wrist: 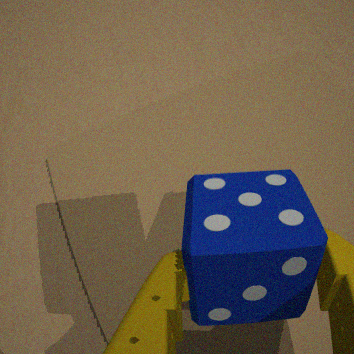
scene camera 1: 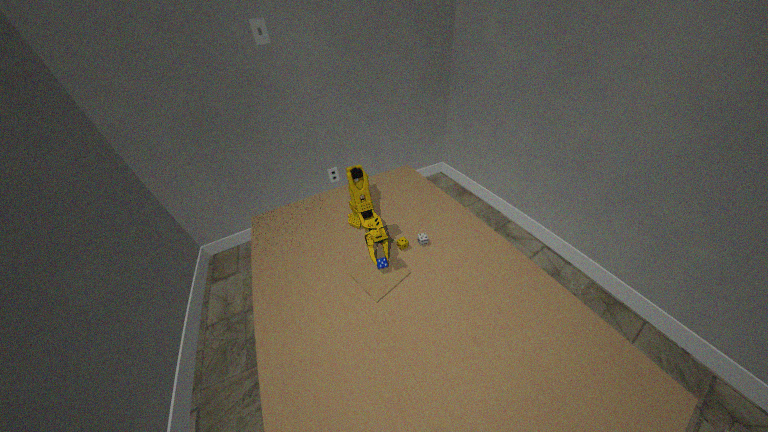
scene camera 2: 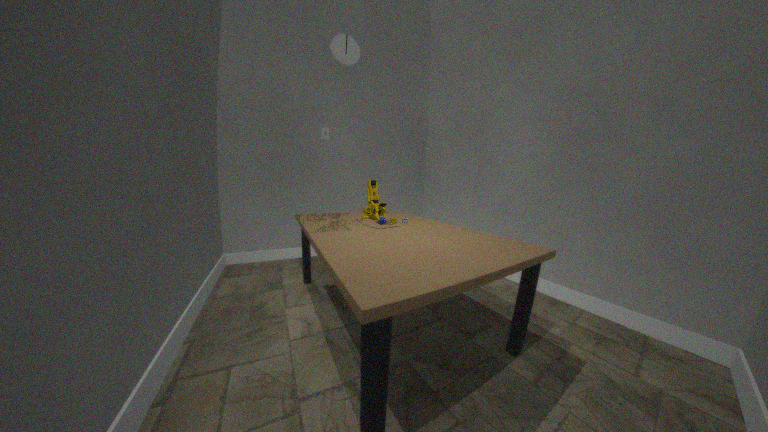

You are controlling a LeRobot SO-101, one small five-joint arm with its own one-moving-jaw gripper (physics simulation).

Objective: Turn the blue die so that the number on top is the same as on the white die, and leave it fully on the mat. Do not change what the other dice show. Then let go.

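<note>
A blue die and a mat appear in the pictures.
</note>
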